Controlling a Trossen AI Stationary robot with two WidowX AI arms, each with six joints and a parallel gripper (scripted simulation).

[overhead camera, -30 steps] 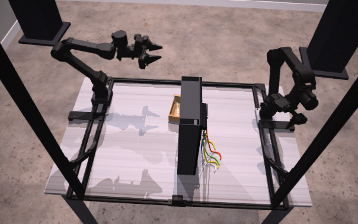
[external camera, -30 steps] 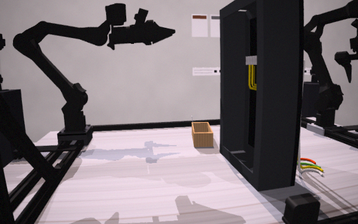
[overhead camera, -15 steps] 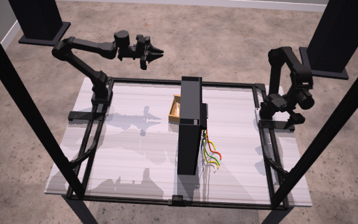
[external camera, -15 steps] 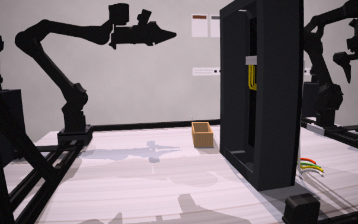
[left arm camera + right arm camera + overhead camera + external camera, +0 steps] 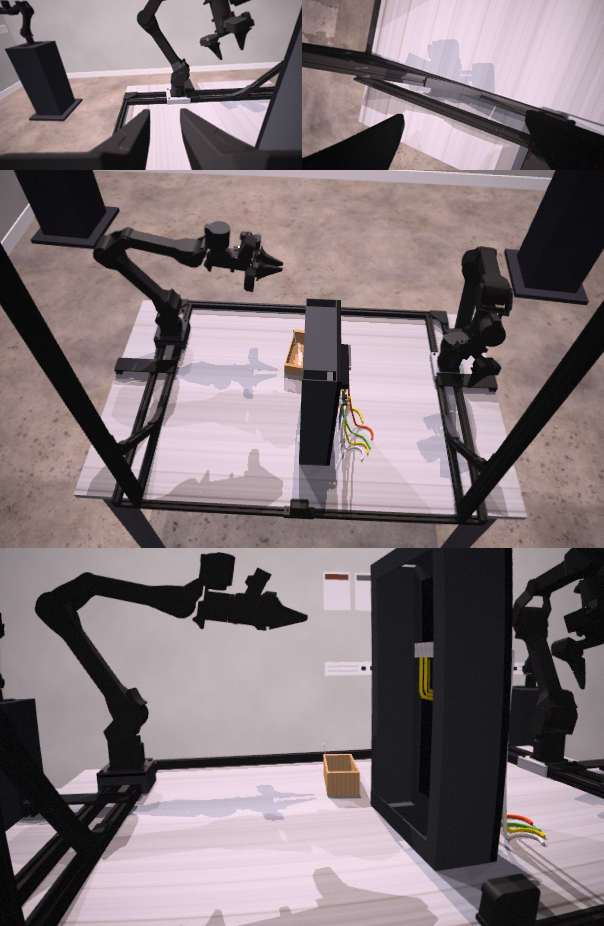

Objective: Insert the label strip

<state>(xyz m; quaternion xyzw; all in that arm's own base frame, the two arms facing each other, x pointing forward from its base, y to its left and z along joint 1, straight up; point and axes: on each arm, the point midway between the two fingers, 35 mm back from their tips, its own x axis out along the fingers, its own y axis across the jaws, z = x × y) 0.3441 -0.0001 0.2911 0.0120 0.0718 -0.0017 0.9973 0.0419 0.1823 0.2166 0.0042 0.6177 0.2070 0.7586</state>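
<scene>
The pale blue label strip is 7 cm to the right of my left hand and 30 cm below it. The rest, counted from my left hand: black frame rail (31 cm behind, 17 cm to the right, 6 cm above); box (5 cm behind, 9 cm to the right, 32 cm below).
</scene>
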